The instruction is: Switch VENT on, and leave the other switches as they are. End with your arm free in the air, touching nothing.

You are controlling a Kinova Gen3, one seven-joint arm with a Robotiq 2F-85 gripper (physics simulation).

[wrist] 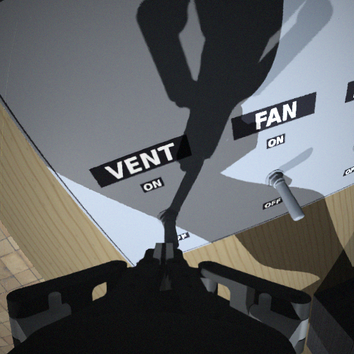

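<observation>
The VENT switch (170, 231) is a dark, shadowed lever low in the wrist view, below the VENT label (141, 160) and its ON mark. Its lever points down toward the partly hidden OFF mark (183, 236). My gripper (163, 254) is shut with nothing between its fingers. Its fingertips are at the lower end of the VENT lever in the view and overlap it; whether they touch cannot be told. The FAN switch (288, 198) stands to the right, its metal lever pointing down toward OFF.
The light panel (55, 75) carries the switches and my arm's shadow. Parts of another switch's labels show at the right edge. A wooden surface (30, 205) borders the panel, with tiles (12, 280) at lower left. A dark block (334, 310) is at lower right.
</observation>
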